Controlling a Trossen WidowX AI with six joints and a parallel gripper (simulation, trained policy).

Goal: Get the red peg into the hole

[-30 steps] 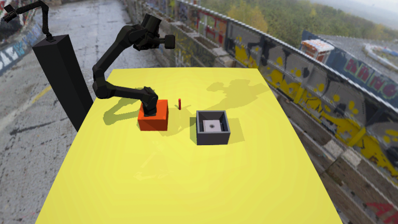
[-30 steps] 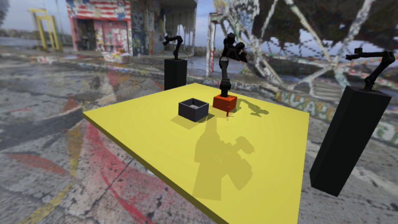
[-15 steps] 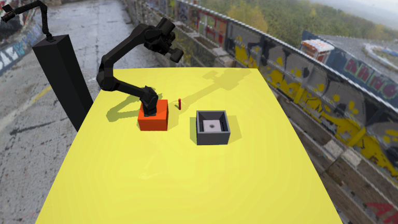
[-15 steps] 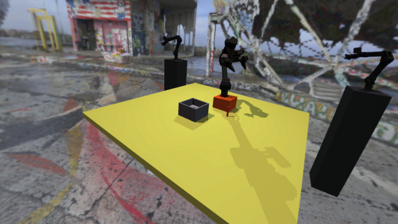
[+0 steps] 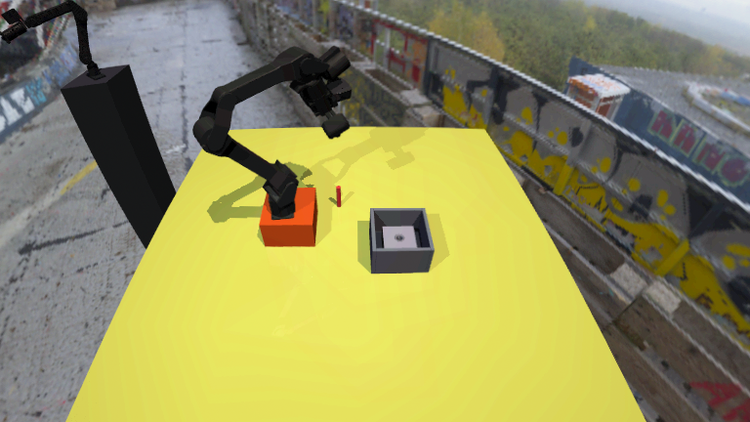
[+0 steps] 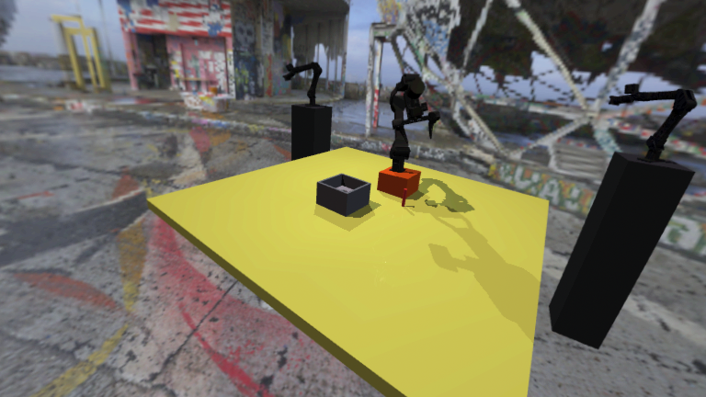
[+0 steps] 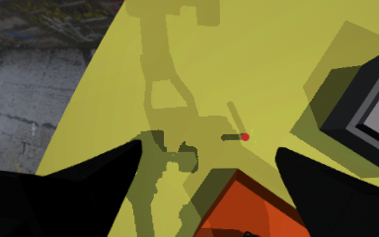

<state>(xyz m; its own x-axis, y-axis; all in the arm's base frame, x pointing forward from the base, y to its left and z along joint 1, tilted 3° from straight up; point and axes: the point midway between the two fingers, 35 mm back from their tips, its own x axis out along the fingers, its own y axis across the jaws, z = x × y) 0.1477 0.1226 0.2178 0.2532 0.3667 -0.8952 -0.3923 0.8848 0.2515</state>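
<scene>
My gripper tip is 250 mm above the red peg, 20 mm to the left of it and 10 mm short of it. Round my gripper tip: light grey plate (240 mm to the right, 240 mm below, 160 mm ahead); dark grey box (260 mm below, 240 mm to the right, 160 mm ahead).
</scene>
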